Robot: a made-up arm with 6 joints.
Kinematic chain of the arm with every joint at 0, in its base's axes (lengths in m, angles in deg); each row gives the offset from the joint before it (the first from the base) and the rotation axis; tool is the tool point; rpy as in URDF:
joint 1: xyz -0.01 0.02 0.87 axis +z
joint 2: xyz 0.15 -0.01 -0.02 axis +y
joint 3: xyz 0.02 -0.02 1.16 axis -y
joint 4: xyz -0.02 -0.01 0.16 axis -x
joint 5: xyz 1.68 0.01 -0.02 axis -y
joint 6: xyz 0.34 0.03 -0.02 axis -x
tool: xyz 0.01 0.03 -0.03 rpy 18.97 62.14 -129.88
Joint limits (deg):
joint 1: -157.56..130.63
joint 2: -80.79..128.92
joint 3: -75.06..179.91
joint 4: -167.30..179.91
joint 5: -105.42..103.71
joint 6: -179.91..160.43
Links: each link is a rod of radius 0.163 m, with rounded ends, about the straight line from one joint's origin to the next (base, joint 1, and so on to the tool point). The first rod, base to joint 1, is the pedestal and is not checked.
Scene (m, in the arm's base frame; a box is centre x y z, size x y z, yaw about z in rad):
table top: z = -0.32
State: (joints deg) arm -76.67 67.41 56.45 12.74 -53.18 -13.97
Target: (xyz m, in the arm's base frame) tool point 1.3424 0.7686 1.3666
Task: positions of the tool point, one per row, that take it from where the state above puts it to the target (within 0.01 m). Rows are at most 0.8 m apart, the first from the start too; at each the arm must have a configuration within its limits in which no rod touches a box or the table.
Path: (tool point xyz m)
1: 1.3138 -2.5181 0.9101
2: 1.8112 -1.9647 1.0483
3: 2.0975 -1.3179 1.1667
4: 2.1636 -0.6557 1.2612
5: 2.0286 -0.0516 1.3274
6: 1.7353 0.4351 1.3630
7: 1.3424 0.7687 1.3667

